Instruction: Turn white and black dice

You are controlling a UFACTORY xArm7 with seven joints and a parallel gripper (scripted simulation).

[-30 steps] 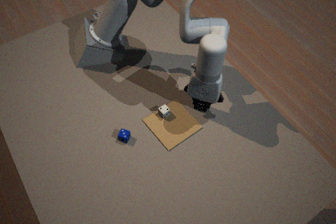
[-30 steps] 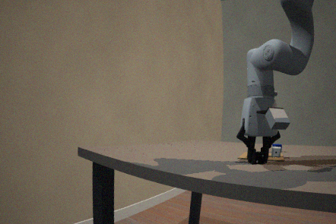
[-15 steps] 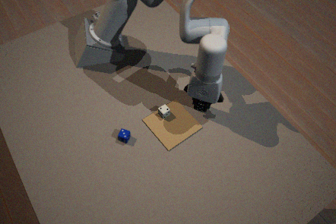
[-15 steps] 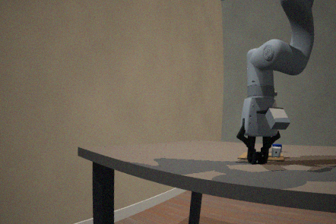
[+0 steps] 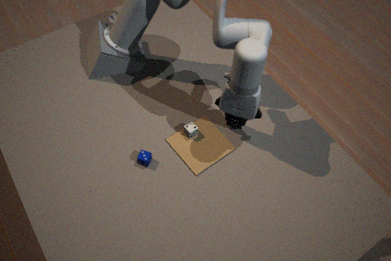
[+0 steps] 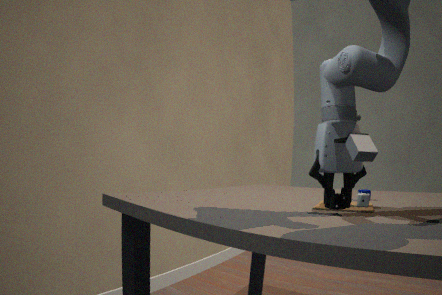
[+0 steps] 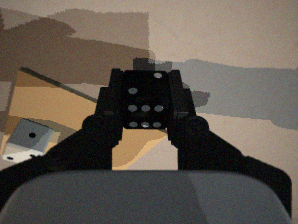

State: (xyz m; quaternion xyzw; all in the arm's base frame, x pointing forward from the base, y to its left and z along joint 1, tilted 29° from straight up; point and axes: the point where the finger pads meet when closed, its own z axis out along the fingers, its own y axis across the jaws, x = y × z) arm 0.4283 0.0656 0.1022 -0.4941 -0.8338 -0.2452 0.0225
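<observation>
Right now the tan mat is 120 mm to the right of my hand, 30 mm below it and 10 mm behind it. From my hand the other things lie so: blue die (270 mm to the right, 60 mm behind, 20 mm below); then white die (120 mm to the right, 60 mm behind, 20 mm below); then black die (10 mm below).
</observation>
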